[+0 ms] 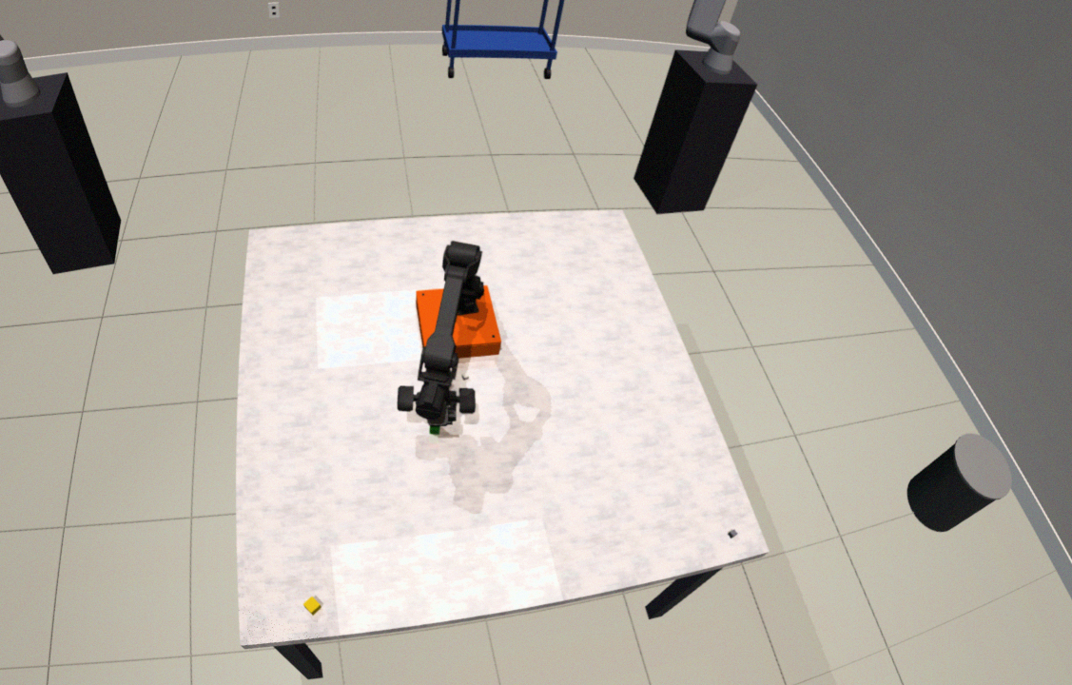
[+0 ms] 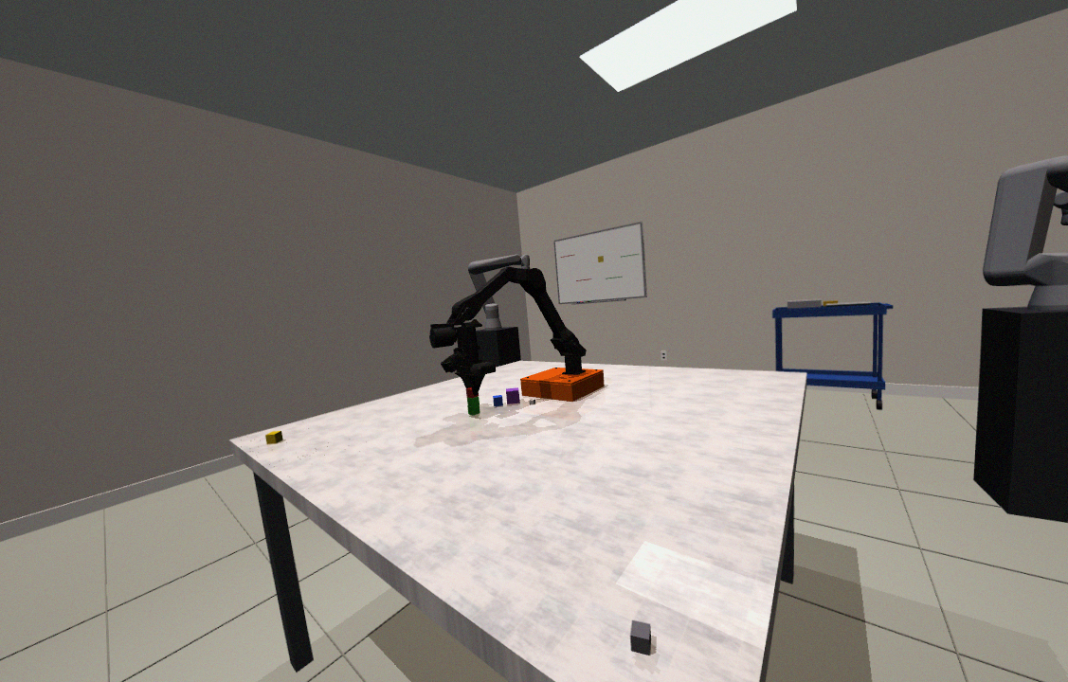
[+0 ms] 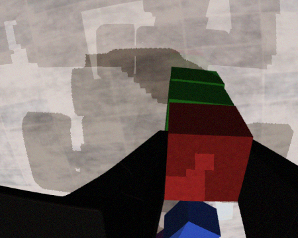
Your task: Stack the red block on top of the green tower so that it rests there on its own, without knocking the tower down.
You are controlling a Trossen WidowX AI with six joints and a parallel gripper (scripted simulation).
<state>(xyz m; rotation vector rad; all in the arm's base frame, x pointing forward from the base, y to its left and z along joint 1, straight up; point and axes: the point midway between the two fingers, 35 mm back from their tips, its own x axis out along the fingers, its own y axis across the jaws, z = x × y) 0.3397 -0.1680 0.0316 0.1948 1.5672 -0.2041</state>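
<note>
The red block lies 10 mm above my gripper tip. Round my gripper tip: purple block: 140 mm behind, 40 mm to the left, 40 mm below; then blue block: 90 mm behind, 20 mm to the left, 40 mm below; then small white bit: 140 mm behind, 120 mm to the left, 50 mm below.
</note>
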